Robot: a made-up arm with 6 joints. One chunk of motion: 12 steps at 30 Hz.
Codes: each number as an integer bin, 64 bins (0 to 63) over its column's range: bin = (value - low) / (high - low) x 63, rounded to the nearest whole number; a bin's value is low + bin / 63 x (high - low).
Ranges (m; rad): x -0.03..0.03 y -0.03..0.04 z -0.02..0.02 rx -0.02..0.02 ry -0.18..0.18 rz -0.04..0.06
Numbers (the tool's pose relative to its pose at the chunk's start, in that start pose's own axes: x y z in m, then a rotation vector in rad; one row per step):
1: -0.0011 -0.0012 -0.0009 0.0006 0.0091 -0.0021
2: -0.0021 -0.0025 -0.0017 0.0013 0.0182 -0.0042
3: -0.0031 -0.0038 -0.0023 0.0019 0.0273 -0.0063
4: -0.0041 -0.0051 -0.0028 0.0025 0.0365 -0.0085
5: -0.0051 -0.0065 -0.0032 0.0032 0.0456 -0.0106
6: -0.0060 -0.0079 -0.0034 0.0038 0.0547 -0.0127
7: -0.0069 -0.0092 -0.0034 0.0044 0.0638 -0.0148
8: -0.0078 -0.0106 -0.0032 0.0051 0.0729 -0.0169
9: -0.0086 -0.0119 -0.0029 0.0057 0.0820 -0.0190
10: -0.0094 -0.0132 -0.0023 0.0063 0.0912 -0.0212
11: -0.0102 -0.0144 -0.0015 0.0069 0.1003 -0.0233
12: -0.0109 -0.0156 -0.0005 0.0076 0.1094 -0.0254
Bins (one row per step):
1: 30 26 30 32 33 24
2: 29 25 29 34 35 23
3: 28 24 28 34 36 21
4: 27 22 27 35 38 20
5: 26 21 26 37 39 19
6: 25 20 26 37 41 17
7: 24 19 26 38 43 16
8: 23 17 26 40 44 15
9: 22 16 27 40 46 13
10: 22 15 28 41 47 12
11: 21 14 29 42 49 11
12: 20 13 31 43 51 9

